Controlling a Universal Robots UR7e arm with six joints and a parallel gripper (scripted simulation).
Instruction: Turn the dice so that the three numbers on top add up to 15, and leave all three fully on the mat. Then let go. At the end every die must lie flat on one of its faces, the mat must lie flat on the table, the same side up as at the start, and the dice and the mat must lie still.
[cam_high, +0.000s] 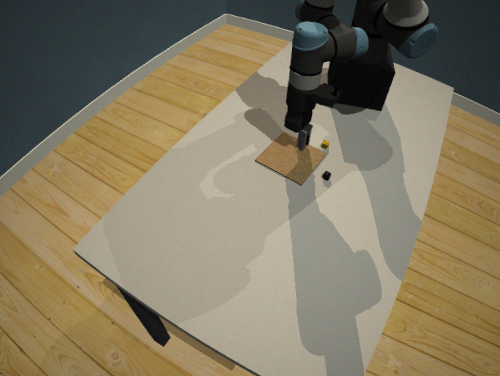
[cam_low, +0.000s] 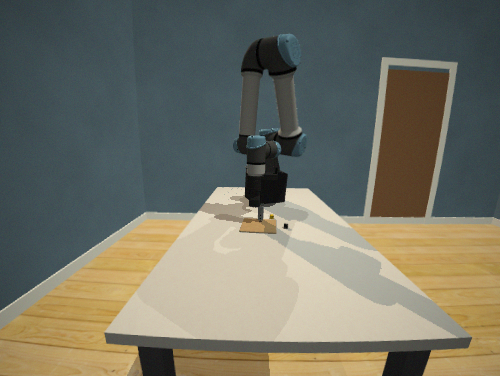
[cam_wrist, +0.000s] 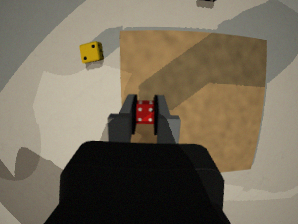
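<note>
Right now the red die is 1 cm below my hand. Also, from my hand: black die (10 cm to the left, 6 cm ahead, 2 cm below); then yellow die (5 cm to the left, 4 cm behind, 2 cm below); then brown mat (5 cm ahead, 3 cm below, 1 cm to the right).
</note>
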